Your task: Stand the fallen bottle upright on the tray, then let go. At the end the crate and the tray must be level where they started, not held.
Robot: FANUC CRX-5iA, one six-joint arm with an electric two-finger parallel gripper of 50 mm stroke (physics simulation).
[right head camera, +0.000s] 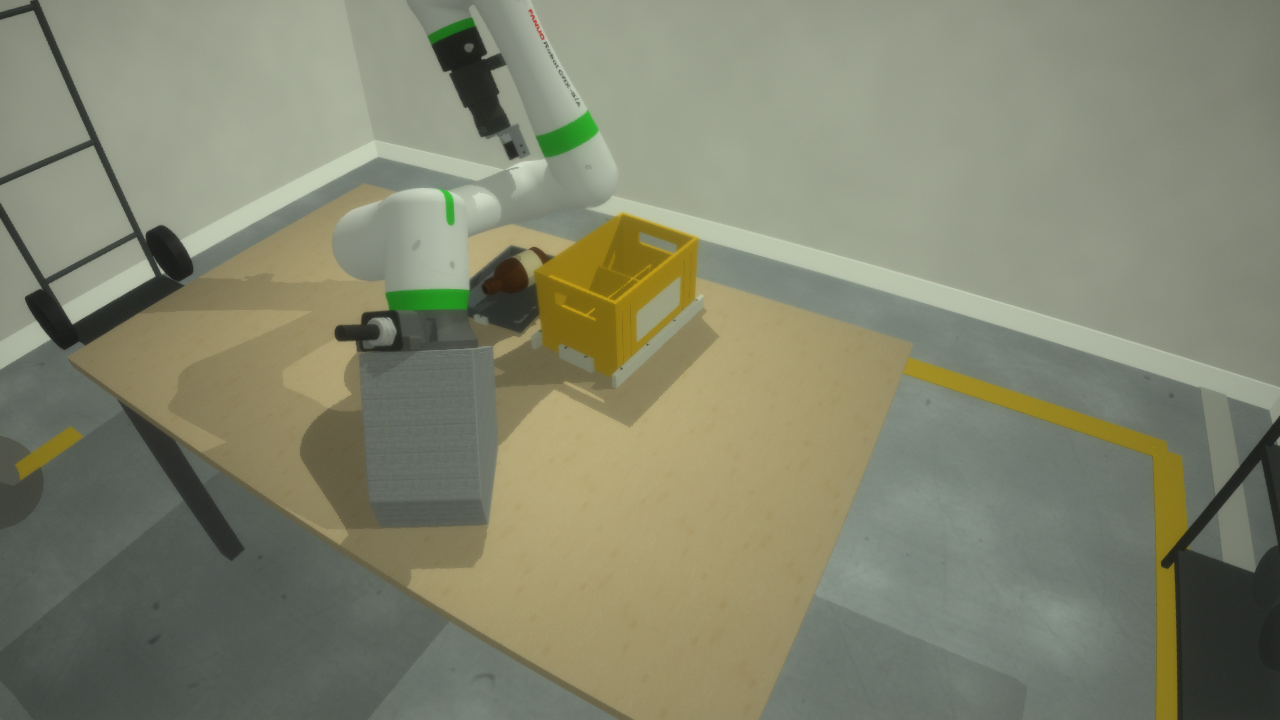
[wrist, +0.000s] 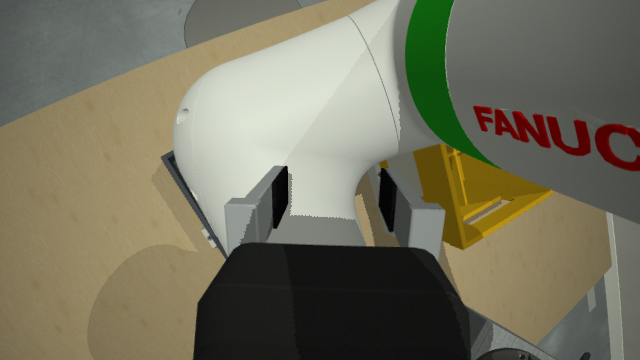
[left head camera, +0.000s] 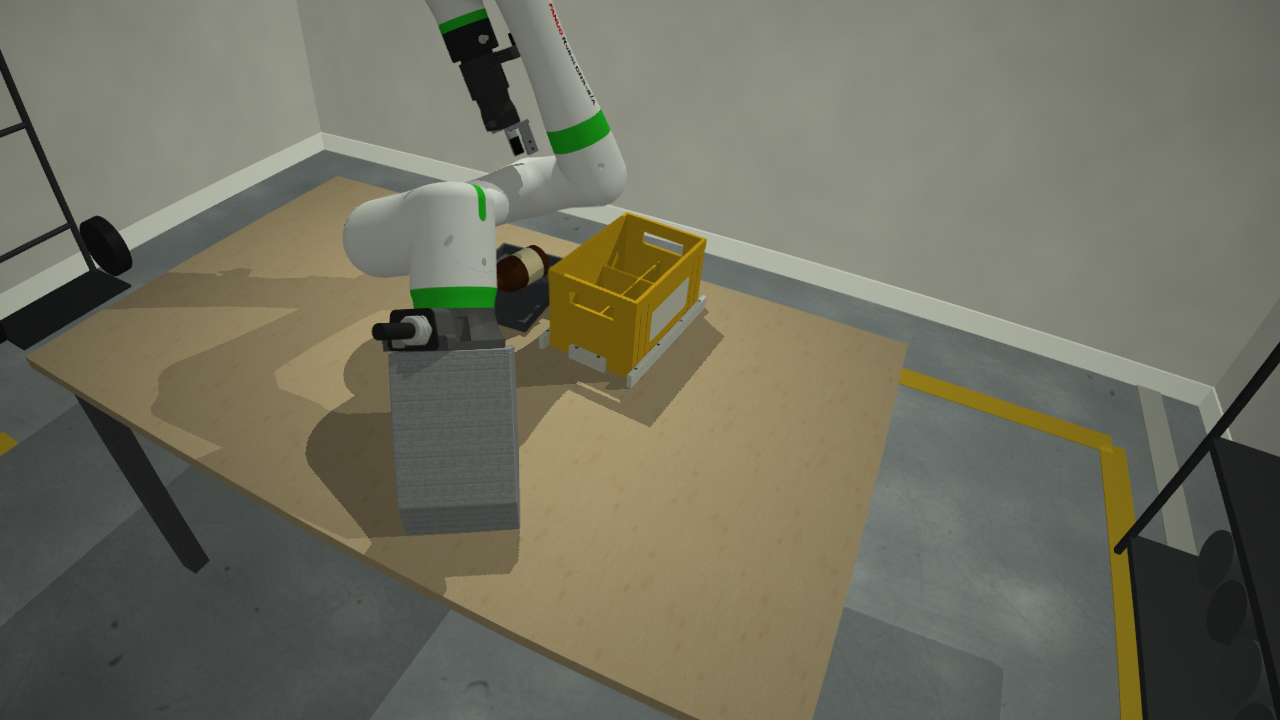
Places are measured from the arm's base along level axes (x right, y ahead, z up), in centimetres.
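Where they show: gripper, fingertip midpoint: (right head camera: 519, 157) (wrist: 333, 186) (left head camera: 526, 153); arm's base, link origin: (right head camera: 430, 349) (left head camera: 456, 349).
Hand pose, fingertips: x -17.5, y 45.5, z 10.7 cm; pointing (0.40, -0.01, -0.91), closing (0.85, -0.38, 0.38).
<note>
Things, the pixels of their top centre, and the offset from my fingertips.
- brown bottle, top centre: (left head camera: 512, 258) (right head camera: 511, 260) dz -21.4, dx -0.4, dy -5.8 cm
- dark grey tray, top centre: (left head camera: 513, 279) (right head camera: 514, 280) dz -26.8, dx -0.5, dy -5.6 cm
- yellow crate, top centre: (wrist: 495, 120) (left head camera: 631, 253) (right head camera: 619, 253) dz -11.8, dx +26.7, dy -5.0 cm
The brown bottle (left head camera: 514, 272) (right head camera: 516, 272) with a cream label lies on its side in the dark grey tray (left head camera: 519, 310) (right head camera: 505, 314). Its neck points to the lower left in the right head view; the arm hides the neck in the left head view. In the wrist view the arm covers most of the tray, whose rim (wrist: 189, 193) shows at the left, and the bottle does not show. The yellow crate (left head camera: 586, 313) (right head camera: 577, 315) (wrist: 434, 185) stands upright beside the tray. My gripper (left head camera: 522, 143) (right head camera: 512, 145) (wrist: 333, 186) is open and empty, high above the table, apart from bottle and crate.
Pale rails (left head camera: 666, 343) (right head camera: 657, 343) run along the crate's foot. The grey pedestal (left head camera: 454, 438) (right head camera: 425, 434) bears the arm. The white elbow and link (wrist: 280, 110) pass low between the gripper and the tray in the wrist view. A hand truck (right head camera: 93, 143) stands beyond the table's left edge.
</note>
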